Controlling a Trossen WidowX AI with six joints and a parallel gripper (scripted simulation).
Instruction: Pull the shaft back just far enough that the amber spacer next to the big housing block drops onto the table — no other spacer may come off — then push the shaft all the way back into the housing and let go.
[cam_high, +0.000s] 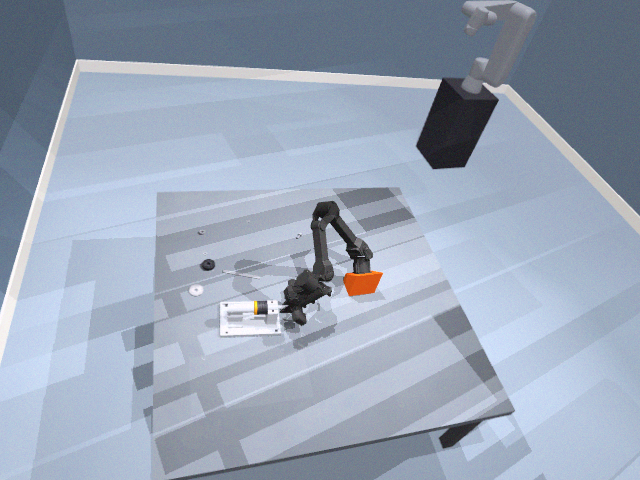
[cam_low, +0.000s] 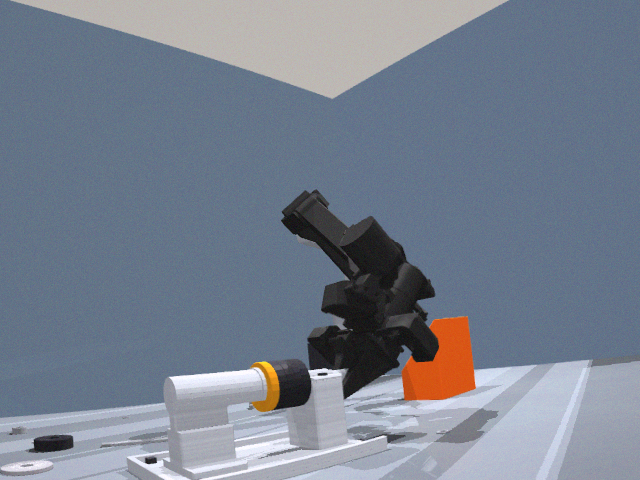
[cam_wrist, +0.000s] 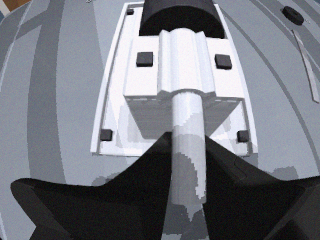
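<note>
Right now my gripper tip is 10 cm short of the amber spacer, 2 cm to the left of it and 2 cm below it. From my gripper tip the other things lie so: shaft: 4 cm ahead, 2 cm above, 1 cm to the right; thin rod: 24 cm to the right, 10 cm ahead, 5 cm below.
</note>
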